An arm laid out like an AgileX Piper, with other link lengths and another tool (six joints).
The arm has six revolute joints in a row. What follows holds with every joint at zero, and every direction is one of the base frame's.
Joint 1 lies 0.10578 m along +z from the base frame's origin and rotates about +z.
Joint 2 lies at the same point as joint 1 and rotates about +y.
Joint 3 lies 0.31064 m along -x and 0.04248 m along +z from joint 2 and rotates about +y.
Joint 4 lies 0.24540 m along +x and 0.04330 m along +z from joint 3 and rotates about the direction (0.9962, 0, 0.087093).
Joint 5 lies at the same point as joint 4 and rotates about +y.
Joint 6 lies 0.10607 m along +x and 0.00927 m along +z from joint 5 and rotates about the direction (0.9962, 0, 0.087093).
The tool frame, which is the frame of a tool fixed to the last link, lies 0.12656 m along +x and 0.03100 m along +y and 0.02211 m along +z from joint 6; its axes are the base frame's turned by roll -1.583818, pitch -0.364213 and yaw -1.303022 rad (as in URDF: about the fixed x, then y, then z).
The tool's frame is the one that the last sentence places.
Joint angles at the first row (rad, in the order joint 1, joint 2, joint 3, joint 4, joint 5, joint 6):
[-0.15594, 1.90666, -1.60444, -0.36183, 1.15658, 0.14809]
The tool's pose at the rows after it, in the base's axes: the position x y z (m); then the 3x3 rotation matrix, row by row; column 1 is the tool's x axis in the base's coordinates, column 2 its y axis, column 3 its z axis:
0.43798 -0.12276 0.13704; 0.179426 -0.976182 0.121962; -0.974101 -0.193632 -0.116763; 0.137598 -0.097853 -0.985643
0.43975 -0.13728 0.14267; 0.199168 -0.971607 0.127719; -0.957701 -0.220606 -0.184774; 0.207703 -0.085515 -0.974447
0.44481 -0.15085 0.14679; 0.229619 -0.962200 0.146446; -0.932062 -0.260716 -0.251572; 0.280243 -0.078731 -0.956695
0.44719 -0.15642 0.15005; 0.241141 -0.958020 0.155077; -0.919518 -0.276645 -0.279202; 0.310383 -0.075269 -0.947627
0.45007 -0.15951 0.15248; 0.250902 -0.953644 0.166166; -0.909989 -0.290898 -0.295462; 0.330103 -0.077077 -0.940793
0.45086 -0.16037 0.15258; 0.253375 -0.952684 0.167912; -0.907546 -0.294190 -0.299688; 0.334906 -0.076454 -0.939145
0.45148 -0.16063 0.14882; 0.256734 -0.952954 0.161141; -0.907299 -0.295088 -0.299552; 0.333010 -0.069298 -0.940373
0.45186 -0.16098 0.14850; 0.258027 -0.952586 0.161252; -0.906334 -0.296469 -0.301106; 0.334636 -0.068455 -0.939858
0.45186 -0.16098 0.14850; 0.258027 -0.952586 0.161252; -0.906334 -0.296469 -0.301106; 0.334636 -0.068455 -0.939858
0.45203 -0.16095 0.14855; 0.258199 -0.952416 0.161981; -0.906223 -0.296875 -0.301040; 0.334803 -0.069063 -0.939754
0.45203 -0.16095 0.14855; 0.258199 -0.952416 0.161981; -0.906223 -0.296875 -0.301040; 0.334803 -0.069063 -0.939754
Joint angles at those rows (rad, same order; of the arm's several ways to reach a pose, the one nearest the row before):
[-0.15593, 1.89387, -1.60443, -0.39435, 1.15682, 0.14514]
[-0.15593, 1.89276, -1.60446, -0.46765, 1.14266, 0.14466]
[-0.15593, 1.89276, -1.59307, -0.54448, 1.10320, 0.14390]
[-0.15592, 1.89274, -1.59303, -0.57633, 1.09083, 0.14278]
[-0.15593, 1.89274, -1.59303, -0.59583, 1.07687, 0.14069]
[-0.15593, 1.89397, -1.59306, -0.60120, 1.07340, 0.14069]
[-0.15592, 1.90233, -1.59303, -0.60257, 1.07222, 0.14071]
[-0.15595, 1.90361, -1.59306, -0.60471, 1.07070, 0.14068]
[-0.15595, 1.90361, -1.59306, -0.60471, 1.07070, 0.14068]
[-0.15594, 1.90360, -1.59306, -0.60471, 1.06995, 0.14067]
[-0.15594, 1.90360, -1.59306, -0.60471, 1.06995, 0.14067]

